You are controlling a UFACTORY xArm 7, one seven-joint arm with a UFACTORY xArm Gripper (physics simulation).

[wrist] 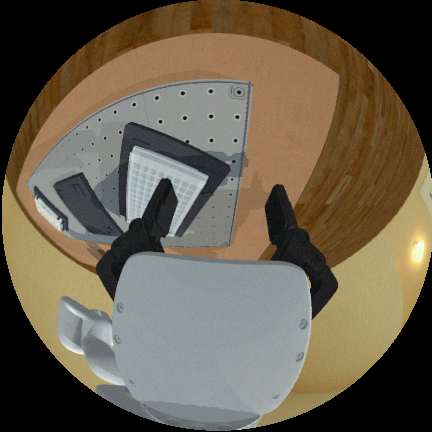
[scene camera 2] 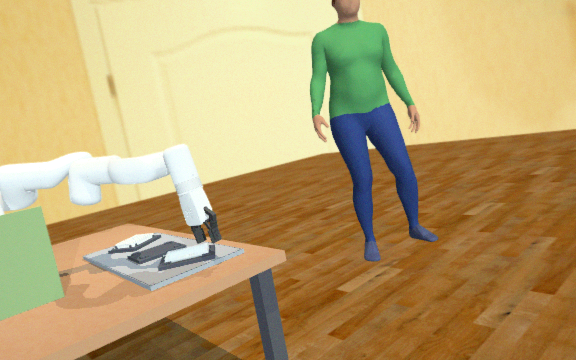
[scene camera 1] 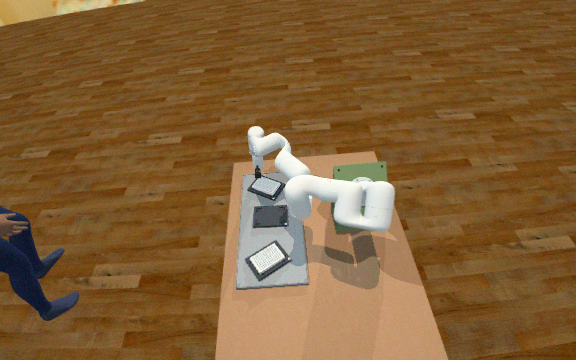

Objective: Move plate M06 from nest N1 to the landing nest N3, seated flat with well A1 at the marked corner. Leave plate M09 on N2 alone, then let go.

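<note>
A pale well plate (scene camera 1: 266,186) (scene camera 2: 187,253) (wrist: 145,175) rests in a dark nest (wrist: 175,149) at the board's far end. Another white well plate (scene camera 1: 269,258) (scene camera 2: 135,241) (wrist: 48,212) rests in the nest at the opposite end. The dark middle nest (scene camera 1: 270,216) (scene camera 2: 155,252) (wrist: 85,202) holds no plate. No plate or nest labels are readable, so I cannot tell M06 from M09. My gripper (scene camera 1: 257,173) (scene camera 2: 208,241) (wrist: 220,191) is open and empty above the far plate's outer side. In the wrist view one finger overlaps that plate; the other appears over the table beyond the board.
The nests stand on a grey perforated board (scene camera 1: 272,237) (scene camera 2: 150,284) (wrist: 197,105) on the wooden table (scene camera 1: 265,325). The white arm reaches across from its green base plate (scene camera 1: 345,172). A person (scene camera 1: 20,260) (scene camera 2: 355,75) stands on the floor away from the table.
</note>
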